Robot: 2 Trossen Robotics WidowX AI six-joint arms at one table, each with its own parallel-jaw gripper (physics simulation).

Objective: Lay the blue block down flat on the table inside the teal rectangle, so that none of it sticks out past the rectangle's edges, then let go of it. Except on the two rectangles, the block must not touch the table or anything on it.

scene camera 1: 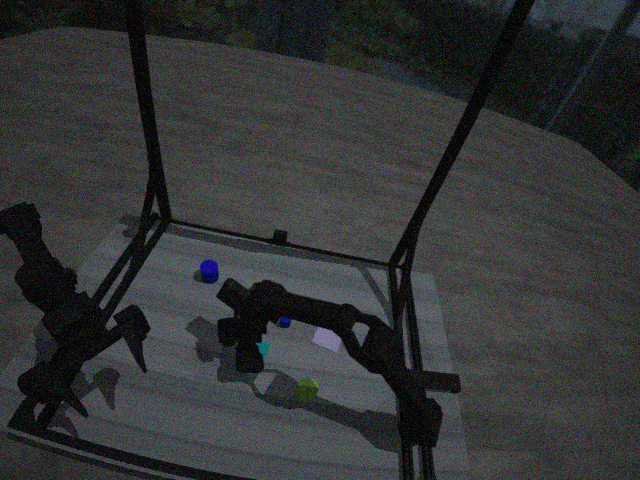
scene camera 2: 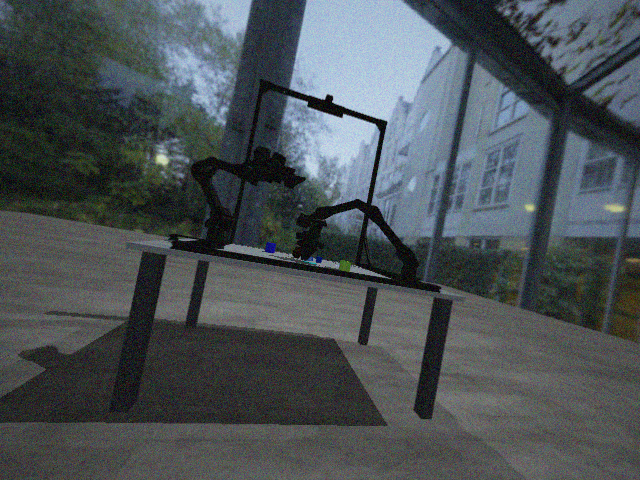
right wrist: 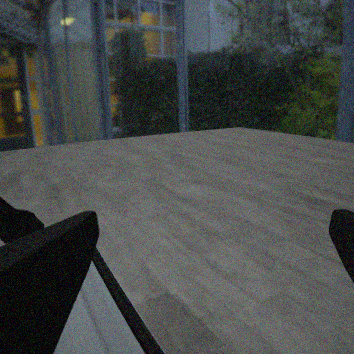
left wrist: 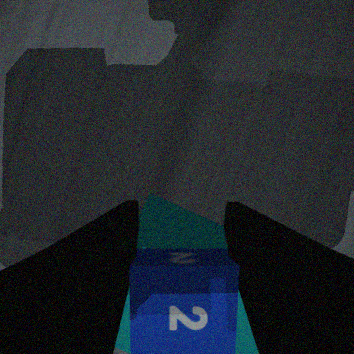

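The blue block is between the left gripper's fingers, its face with a "2" turned to the left wrist camera. The teal rectangle shows past the block's far end and along both sides. The block's near end is cut off, and I cannot tell whether it touches the rectangle. My left gripper is shut on the block, low over the table; in scene camera 1 its dark body hides the block and part of the rectangle. My right gripper is open and empty, high at the picture's left.
A lavender rectangle and a small blue object lie right of the left gripper in scene camera 1. A green object is nearer the front. A larger blue cylinder stands farther back left. A dark brownish object is beside the left gripper.
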